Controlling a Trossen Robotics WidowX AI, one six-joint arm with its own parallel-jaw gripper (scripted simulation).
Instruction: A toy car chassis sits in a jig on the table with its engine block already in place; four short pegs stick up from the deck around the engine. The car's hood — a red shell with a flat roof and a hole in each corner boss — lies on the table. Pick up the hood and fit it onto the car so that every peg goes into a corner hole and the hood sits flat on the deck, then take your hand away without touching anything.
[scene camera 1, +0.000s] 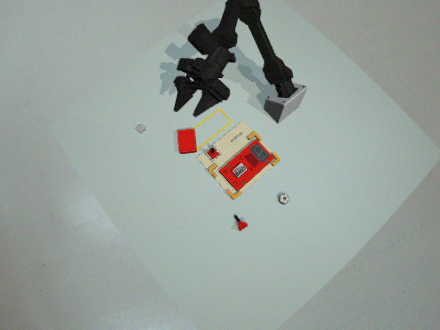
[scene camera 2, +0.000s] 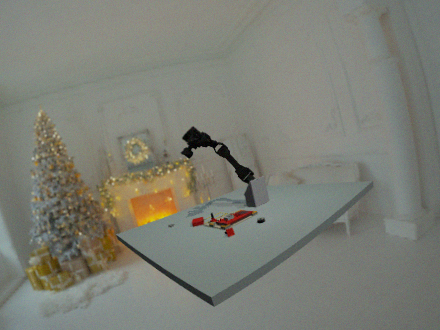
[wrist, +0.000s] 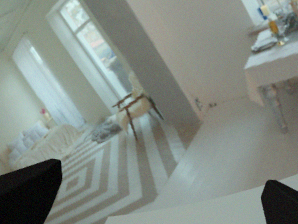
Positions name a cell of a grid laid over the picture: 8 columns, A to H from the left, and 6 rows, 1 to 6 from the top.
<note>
My gripper (scene camera 1: D3) is open, with nothing in its grasp.
My gripper shows as well in the wrist view (wrist: E5).
</note>
